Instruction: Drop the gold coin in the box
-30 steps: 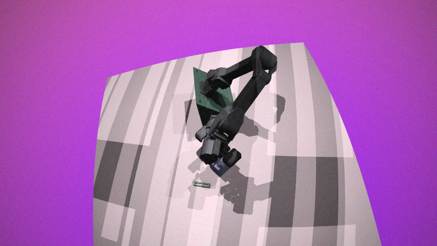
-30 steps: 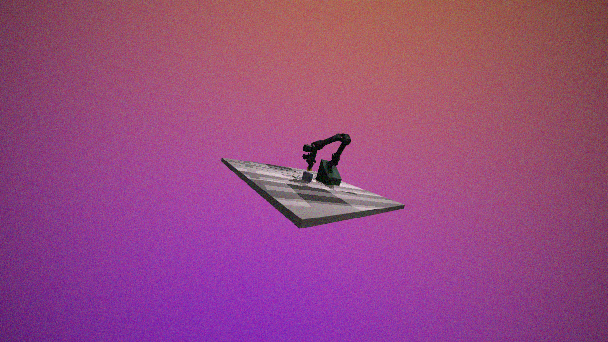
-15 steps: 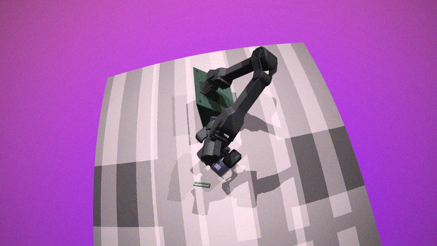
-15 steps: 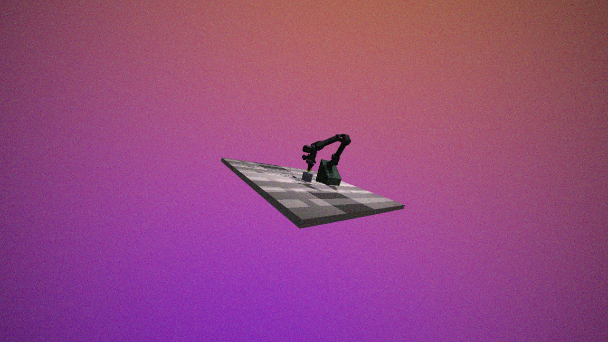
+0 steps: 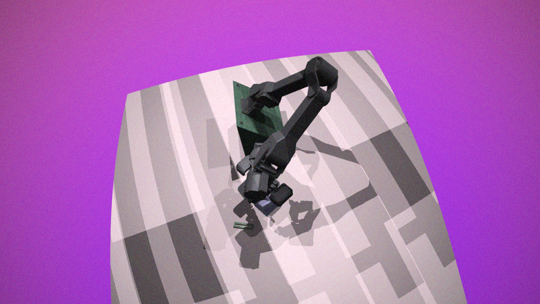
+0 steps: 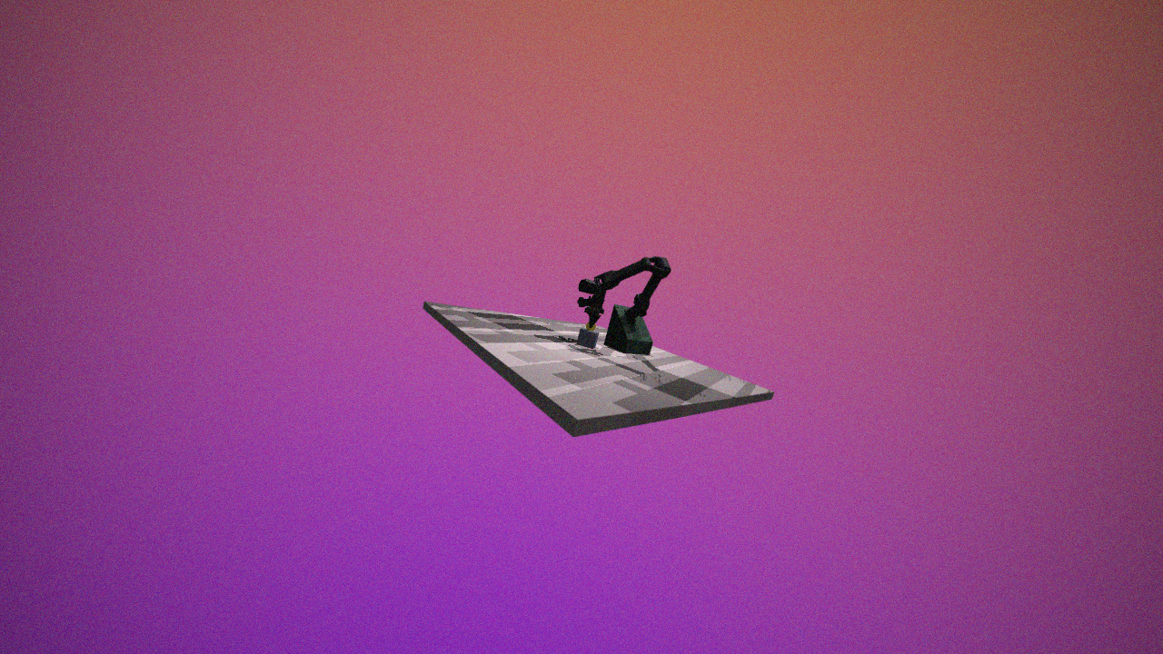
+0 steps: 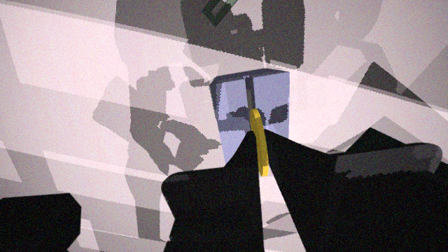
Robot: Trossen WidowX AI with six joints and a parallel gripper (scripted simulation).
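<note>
Now: gripper tip 20 mm above the gold coin.
</note>
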